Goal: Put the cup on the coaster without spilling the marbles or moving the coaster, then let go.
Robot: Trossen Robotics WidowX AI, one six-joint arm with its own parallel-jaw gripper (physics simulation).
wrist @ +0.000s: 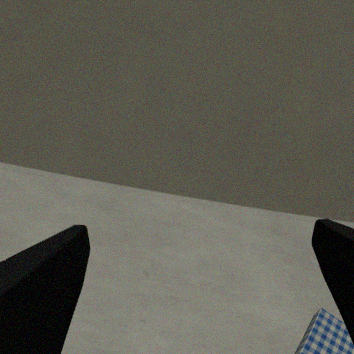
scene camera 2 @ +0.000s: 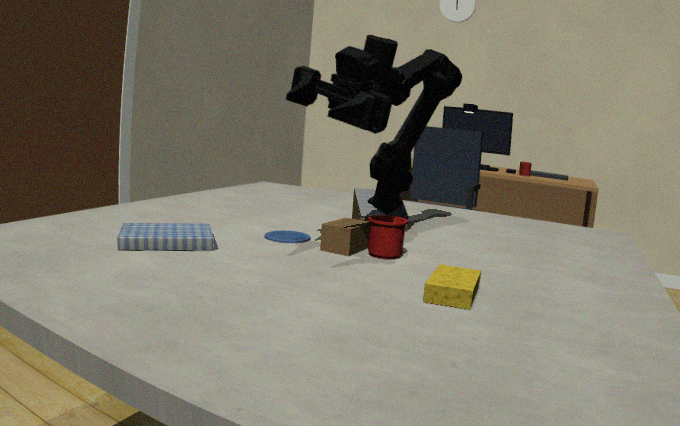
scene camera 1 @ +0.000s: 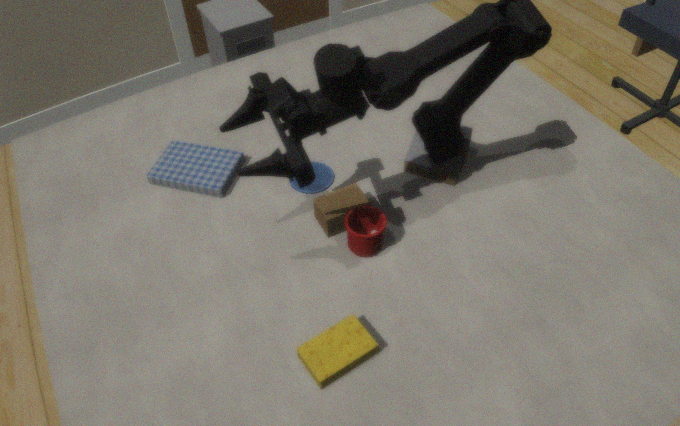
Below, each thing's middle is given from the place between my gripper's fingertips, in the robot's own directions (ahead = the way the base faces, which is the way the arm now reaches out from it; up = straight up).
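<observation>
There is the brown block (scene camera 1: 330, 210), and my hand is 24 cm above it, 18 cm past it and 5 cm to the left of it. As for the red cup (scene camera 1: 360, 221), I find it 23 cm below my hand, 20 cm behind it and 3 cm to the left of it.
</observation>
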